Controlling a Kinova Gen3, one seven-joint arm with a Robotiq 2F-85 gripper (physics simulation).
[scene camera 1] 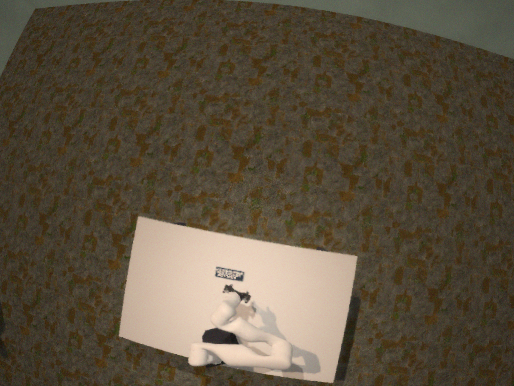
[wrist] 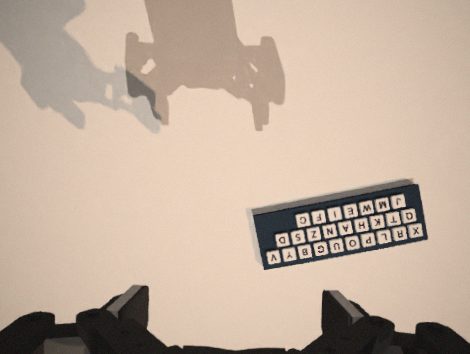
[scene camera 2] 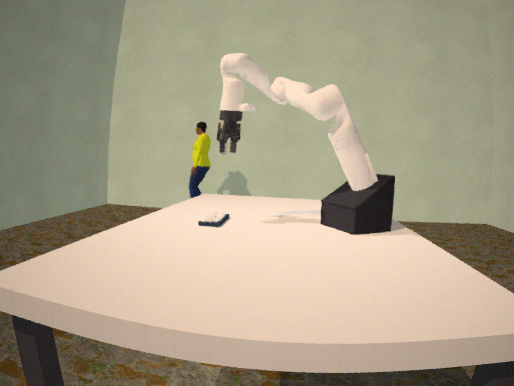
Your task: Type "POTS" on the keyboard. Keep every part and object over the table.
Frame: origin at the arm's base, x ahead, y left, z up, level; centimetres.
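Seen in the pictures: gripper, fingertip midpoint: (scene camera 1: 239, 289) (wrist: 234, 308) (scene camera 2: 227, 153); arm's base, origin of the base link: (scene camera 2: 363, 183).
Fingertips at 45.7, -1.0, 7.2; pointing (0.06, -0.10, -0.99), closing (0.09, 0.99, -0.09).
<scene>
Offsets run from my fingertips to a thing's top centre, as dx, dy, dz. Level surfaces: height alone.
A dark blue keyboard @[+0.4, +9.7, -19.8] (scene camera 1: 229, 273) (scene camera 2: 214, 219) (wrist: 340, 227) with white letter keys lies flat on the table. In the wrist view it is right of centre, slightly tilted, its letters upside down. The P key @[+1.8, +12.5, -19.8] (wrist: 368, 240) and O key @[+2.0, +10.8, -19.8] (wrist: 352, 243) are in the row nearest my fingers. The T key @[-0.3, +15.4, -19.8] (wrist: 393, 219) and S key @[+1.0, +4.9, -19.8] (wrist: 298, 237) are in the middle row. My gripper (scene camera 1: 237, 292) (scene camera 2: 228, 150) (wrist: 234, 308) is open and empty, pointing down high above the table. In scene camera 1 it appears just below the keyboard.
The white table @[dz -21.6] (scene camera 1: 165, 285) (scene camera 2: 300, 280) carries the arm's black base (scene camera 1: 219, 336) (scene camera 2: 356, 210). Shadows of the arm and gripper fall on the table top in the wrist view. A person in a yellow top (scene camera 2: 201, 150) stands beyond the table's far edge.
</scene>
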